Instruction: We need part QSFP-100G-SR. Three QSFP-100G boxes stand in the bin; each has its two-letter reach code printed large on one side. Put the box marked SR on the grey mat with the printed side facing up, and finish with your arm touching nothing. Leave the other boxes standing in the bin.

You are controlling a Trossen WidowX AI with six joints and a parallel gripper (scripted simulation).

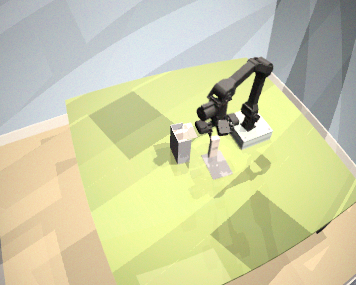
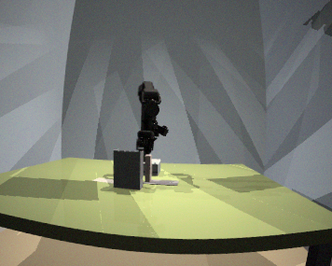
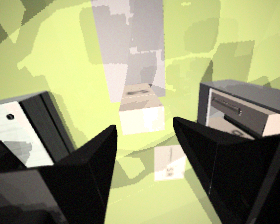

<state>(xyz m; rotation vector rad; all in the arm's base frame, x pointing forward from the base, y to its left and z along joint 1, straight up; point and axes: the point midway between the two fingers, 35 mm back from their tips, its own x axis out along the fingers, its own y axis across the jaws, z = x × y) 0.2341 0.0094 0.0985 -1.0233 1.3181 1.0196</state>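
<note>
My gripper tip is 13 cm above the grey mat, 6 cm to the right of it and 1 cm short of it. From my gripper tip the other things lie so: white card (19 cm to the right, 13 cm below, 1 cm ahead).
</note>
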